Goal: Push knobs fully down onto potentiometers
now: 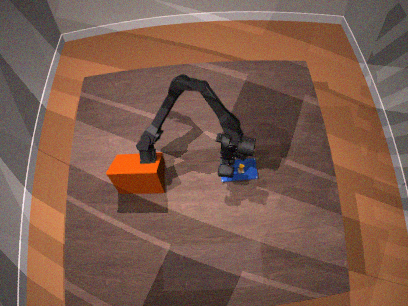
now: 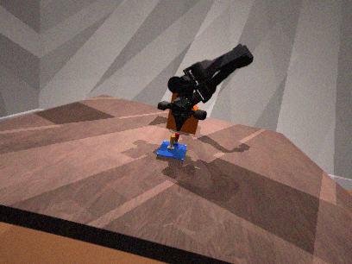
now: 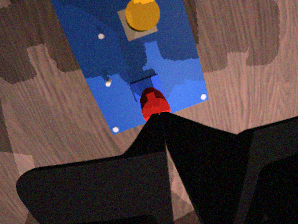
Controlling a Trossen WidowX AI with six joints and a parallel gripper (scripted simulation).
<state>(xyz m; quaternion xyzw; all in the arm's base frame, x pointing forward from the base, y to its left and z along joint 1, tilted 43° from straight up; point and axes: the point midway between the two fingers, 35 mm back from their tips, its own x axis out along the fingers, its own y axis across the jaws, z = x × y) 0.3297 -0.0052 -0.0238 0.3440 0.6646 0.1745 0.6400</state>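
Right now the red knob is 2 cm below my gripper tip. From my gripper tip the other things lie so: yellow knob (6 cm ahead, 1 cm to the right, 2 cm below).
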